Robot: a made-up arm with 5 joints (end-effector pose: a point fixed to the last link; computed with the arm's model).
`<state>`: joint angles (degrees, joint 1 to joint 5).
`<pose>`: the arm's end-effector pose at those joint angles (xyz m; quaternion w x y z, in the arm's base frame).
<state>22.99 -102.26 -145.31 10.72 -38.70</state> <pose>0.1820 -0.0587 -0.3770 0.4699 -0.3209 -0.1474 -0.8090</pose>
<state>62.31 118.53 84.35 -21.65 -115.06</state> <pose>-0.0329 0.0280 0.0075 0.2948 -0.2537 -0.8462 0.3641</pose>
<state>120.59 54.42 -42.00 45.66 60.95</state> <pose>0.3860 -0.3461 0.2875 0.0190 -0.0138 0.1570 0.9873</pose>
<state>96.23 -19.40 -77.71 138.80 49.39</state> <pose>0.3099 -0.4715 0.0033 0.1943 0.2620 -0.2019 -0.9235</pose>
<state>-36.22 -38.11 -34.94 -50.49 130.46</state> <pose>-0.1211 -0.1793 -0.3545 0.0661 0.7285 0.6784 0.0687</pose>
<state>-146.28 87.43 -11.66 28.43 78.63</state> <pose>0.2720 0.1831 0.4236 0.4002 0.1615 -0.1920 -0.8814</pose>
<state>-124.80 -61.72 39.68 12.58 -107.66</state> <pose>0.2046 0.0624 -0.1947 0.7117 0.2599 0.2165 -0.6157</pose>
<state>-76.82 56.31 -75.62 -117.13 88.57</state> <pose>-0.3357 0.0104 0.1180 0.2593 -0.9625 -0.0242 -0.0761</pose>
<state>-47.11 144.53 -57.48 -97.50 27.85</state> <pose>-0.0557 -0.1324 0.0873 0.6691 -0.5014 0.5484 0.0056</pose>
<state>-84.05 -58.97 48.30 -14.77 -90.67</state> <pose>0.0161 0.1260 -0.1512 0.8776 0.3623 0.0743 -0.3051</pose>
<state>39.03 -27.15 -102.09 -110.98 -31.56</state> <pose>-0.2137 -0.1511 -0.0149 0.5817 0.0868 -0.6341 -0.5020</pose>
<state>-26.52 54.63 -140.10 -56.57 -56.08</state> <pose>-0.0995 0.0680 0.0605 0.4834 -0.8050 0.1835 -0.2908</pose>
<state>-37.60 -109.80 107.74 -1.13 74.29</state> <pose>0.0500 0.1653 -0.5001 0.0652 0.5398 -0.8065 0.2321</pose>
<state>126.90 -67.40 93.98 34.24 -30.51</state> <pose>0.2098 -0.1997 -0.4370 0.3435 -0.5046 -0.0916 -0.7868</pose>
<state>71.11 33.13 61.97 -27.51 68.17</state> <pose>-0.3183 -0.2136 0.1200 0.9760 0.2076 -0.0163 0.0634</pose>
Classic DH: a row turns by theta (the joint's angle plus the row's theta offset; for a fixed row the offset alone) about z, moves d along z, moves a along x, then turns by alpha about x. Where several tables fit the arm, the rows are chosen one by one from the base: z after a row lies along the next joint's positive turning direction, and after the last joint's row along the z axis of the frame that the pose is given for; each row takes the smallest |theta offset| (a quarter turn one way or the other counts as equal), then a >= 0, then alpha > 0; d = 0 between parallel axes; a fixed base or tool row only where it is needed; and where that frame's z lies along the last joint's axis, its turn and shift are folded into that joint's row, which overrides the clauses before.
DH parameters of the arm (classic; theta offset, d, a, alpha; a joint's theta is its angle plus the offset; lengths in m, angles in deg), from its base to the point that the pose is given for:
joint 1: 0 -0.055 -0.031 -90
joint 2: 90 -0.029 0.014 90
joint 3: -90 -0.359 0.069 90
joint 4: 90 -0.143 0.081 90
joint 5: 0 -0.194 -0.13 -90
tool (fixed): 0 0.103 0 0

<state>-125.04 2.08 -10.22 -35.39 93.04</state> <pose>0.1873 0.2360 -0.3506 0.1724 -0.7466 -0.0719 -0.6385</pose>
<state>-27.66 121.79 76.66 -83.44 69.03</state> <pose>0.1048 0.1660 0.1199 0.2329 -0.3965 0.7463 -0.4813</pose>
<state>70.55 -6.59 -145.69 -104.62 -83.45</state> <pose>-0.2770 -0.1781 0.0656 0.8329 0.0750 -0.5352 -0.1191</pose>
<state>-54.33 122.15 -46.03 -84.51 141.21</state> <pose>-0.3182 -0.1822 0.1317 0.8456 -0.4099 -0.2078 0.2716</pose>
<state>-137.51 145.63 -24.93 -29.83 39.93</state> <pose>-0.0703 -0.1147 0.3059 0.4280 0.5824 0.4849 -0.4924</pose>
